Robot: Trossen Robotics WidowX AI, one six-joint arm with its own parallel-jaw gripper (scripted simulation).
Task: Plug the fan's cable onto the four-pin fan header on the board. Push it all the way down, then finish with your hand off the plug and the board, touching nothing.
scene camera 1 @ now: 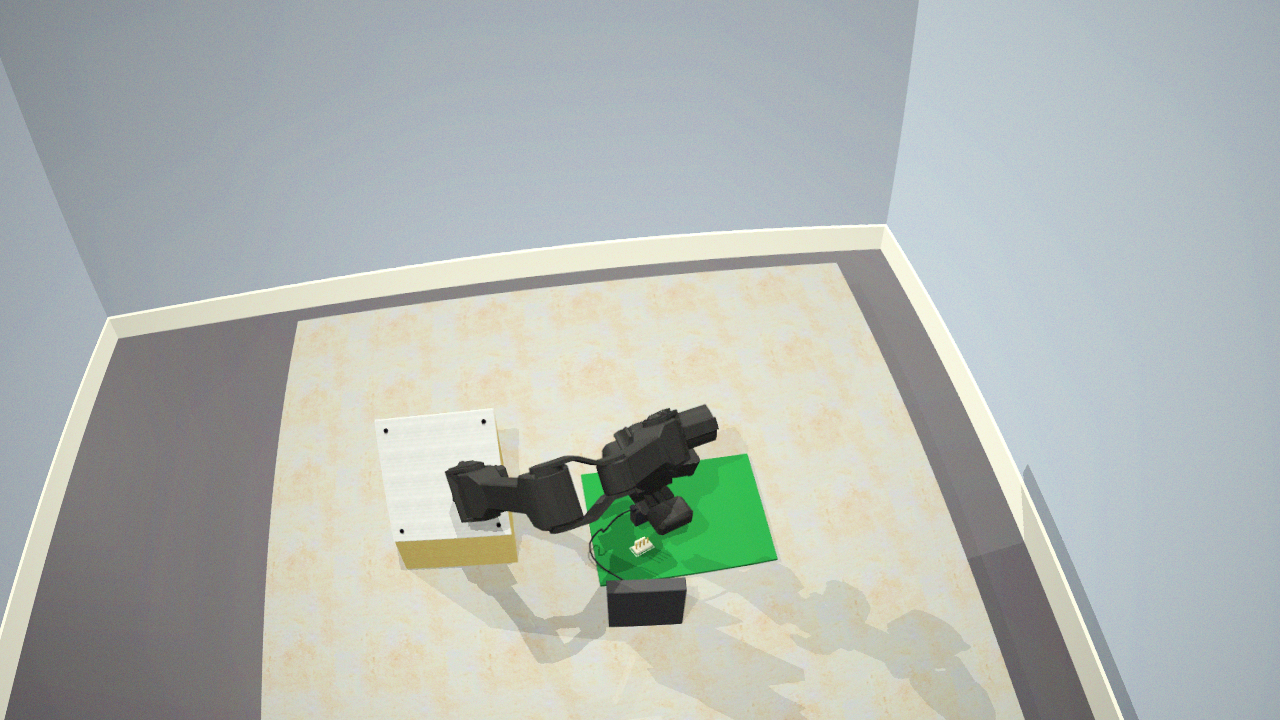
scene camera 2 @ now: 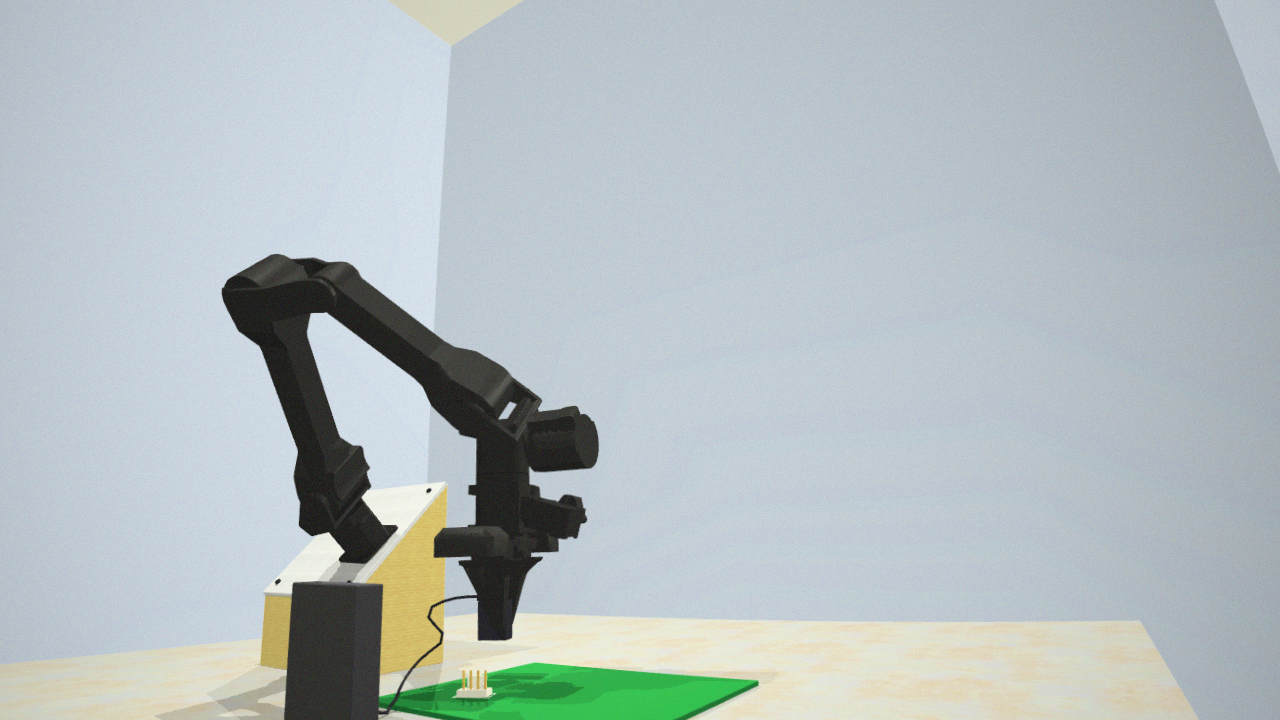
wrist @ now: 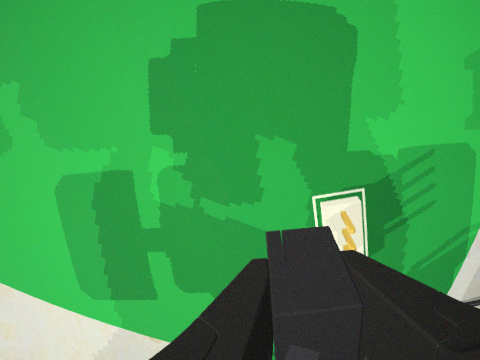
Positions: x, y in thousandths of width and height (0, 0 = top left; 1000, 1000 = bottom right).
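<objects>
I can see my gripper in scene camera 1 (504, 713) and in the wrist view (632, 751), and it is visible in scene camera 2 (393, 872) as well.
</objects>
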